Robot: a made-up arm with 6 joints. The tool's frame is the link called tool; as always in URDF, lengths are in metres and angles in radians.
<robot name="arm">
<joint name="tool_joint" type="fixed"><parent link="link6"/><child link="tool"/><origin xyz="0 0 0" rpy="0 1.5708 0"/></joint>
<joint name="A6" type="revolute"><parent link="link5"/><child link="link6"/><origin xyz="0 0 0.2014" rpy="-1.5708 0 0"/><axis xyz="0 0 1"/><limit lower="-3.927" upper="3.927" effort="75" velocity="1.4"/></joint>
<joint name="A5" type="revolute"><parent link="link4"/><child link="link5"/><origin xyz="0 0 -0.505" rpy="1.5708 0 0"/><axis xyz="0 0 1"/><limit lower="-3.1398" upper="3.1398" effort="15" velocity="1.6"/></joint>
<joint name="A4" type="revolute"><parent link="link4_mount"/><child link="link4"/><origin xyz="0 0 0" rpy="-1.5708 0 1.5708"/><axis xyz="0 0 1"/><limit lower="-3.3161" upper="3.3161" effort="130" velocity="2"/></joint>
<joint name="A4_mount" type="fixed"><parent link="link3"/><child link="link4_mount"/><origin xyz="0 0 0"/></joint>
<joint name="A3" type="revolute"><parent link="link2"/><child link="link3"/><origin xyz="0 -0.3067 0" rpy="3.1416 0 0"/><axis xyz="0 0 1"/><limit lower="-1.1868" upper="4.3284" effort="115" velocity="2.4"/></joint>
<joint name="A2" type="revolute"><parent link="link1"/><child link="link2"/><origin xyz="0 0 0" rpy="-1.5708 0 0"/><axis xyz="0 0 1"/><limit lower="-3.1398" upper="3.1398" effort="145" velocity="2.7"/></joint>
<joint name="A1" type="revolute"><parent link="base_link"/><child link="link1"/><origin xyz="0 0 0.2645"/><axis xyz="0 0 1"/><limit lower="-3.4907" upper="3.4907" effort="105" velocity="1.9"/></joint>
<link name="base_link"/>
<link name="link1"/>
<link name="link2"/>
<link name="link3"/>
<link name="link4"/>
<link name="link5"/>
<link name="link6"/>
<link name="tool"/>
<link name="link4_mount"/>
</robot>
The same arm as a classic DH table. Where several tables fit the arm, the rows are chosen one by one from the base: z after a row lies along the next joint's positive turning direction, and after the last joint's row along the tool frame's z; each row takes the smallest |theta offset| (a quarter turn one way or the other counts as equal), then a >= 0, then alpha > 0; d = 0 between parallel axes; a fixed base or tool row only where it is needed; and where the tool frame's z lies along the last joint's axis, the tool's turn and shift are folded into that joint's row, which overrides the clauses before.
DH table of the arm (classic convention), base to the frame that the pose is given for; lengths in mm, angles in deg. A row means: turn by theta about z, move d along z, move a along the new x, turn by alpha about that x. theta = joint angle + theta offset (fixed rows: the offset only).
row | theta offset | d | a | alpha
A1 | 0.00 | 264.5 | 0.0 | -90.00
A2 | -90.00 | 0.0 | 306.7 | 180.00
A3 | 0.00 | 0.0 | 0.0 | -90.00
A4 | 0.00 | -505.0 | 0.0 | 90.00
A5 | 0.00 | 201.4 | 0.0 | -90.00
A6 | 90.00 | 0.0 | 0.0 | 90.00
tool (fixed) | -90.00 | 0.0 | 0.0 | 0.00
Joint limits (deg, base to tool): -200.00..200.00 -179.90..179.90 -68.00..248.00 -190.00..190.00 -179.90..179.90 -225.00..225.00

